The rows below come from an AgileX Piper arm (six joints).
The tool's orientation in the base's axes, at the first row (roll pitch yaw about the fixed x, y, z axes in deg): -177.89, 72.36, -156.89
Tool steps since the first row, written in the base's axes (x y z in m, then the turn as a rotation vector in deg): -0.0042, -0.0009, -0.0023, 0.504, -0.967, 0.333; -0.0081, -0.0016, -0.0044, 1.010, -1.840, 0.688; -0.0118, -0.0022, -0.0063, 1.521, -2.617, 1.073; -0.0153, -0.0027, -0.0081, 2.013, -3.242, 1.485; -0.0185, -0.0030, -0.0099, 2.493, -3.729, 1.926; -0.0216, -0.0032, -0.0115, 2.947, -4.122, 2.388; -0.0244, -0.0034, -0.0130, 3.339, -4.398, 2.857; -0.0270, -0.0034, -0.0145, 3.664, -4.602, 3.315; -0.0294, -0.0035, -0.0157, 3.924, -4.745, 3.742; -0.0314, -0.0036, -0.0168, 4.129, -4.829, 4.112; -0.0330, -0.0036, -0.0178, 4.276, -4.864, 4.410; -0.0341, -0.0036, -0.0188, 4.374, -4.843, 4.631
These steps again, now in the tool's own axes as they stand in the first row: 0.0035, 0.0007, -0.0033, -0.343, -1.087, 0.019; 0.0066, 0.0015, -0.0064, -0.718, -2.088, 0.065; 0.0096, 0.0023, -0.0093, -1.135, -3.001, 0.140; 0.0123, 0.0031, -0.0121, -1.591, -3.766, 0.241; 0.0149, 0.0040, -0.0145, -2.087, -4.398, 0.369; 0.0174, 0.0049, -0.0168, -2.607, -4.933, 0.500; 0.0196, 0.0058, -0.0189, -3.130, -5.337, 0.613; 0.0217, 0.0067, -0.0208, -3.633, -5.649, 0.694; 0.0236, 0.0075, -0.0226, -4.095, -5.881, 0.748; 0.0252, 0.0081, -0.0241, -4.495, -6.037, 0.790; 0.0266, 0.0087, -0.0252, -4.816, -6.126, 0.818; 0.0278, 0.0091, -0.0259, -5.056, -6.144, 0.846
